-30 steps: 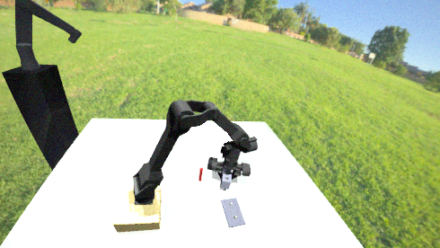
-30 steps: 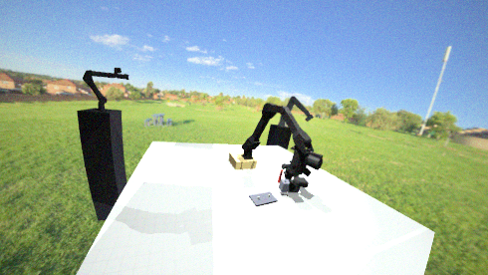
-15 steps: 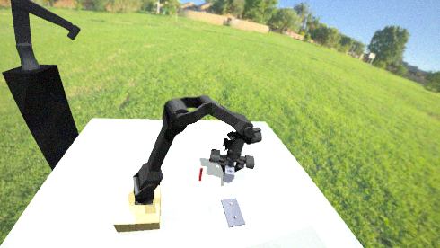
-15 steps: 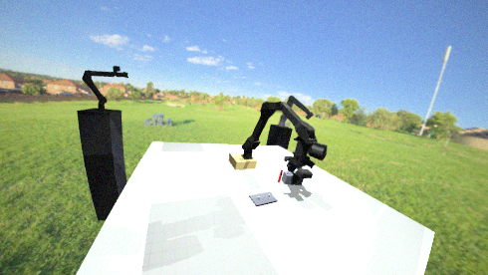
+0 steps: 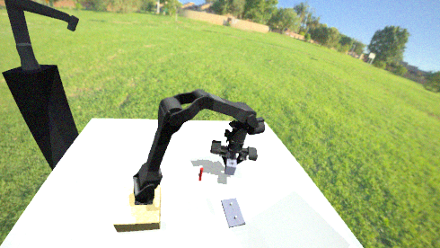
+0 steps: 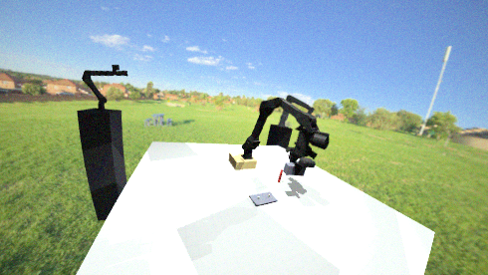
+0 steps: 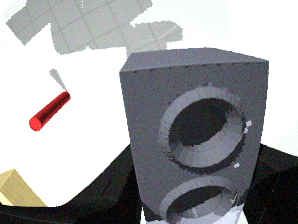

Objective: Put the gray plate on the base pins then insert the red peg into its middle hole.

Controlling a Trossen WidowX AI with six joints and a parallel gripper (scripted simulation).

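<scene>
Right now my gripper tip is 150 mm to the left of the gray base and 120 mm above it. The rest, counted from my gripper tip: gray plate: 30 mm above; then red peg: 110 mm behind, 90 mm below, 30 mm to the left.
</scene>
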